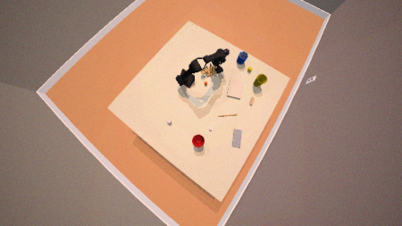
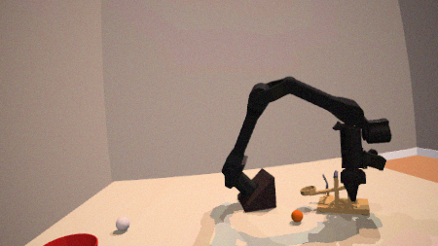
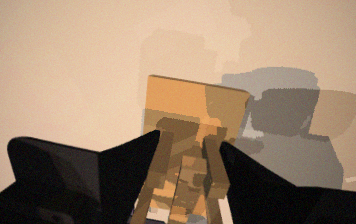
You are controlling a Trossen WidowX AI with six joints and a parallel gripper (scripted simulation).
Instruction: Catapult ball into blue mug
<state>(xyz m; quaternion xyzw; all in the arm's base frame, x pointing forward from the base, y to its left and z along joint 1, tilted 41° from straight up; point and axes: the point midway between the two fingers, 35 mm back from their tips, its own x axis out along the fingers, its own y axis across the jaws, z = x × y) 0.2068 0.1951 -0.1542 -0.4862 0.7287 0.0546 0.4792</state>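
Right now the orange ball is 18 cm to the right of my gripper tip, 2 cm below it and 1 cm behind it. The rest, counted from my gripper tip: wooden catapult (6 cm behind, 4 cm to the right, 2 cm above); blue mug (22 cm to the left, 19 cm ahead); pale flat plate (26 cm ahead, 8 cm to the right, 2 cm below).
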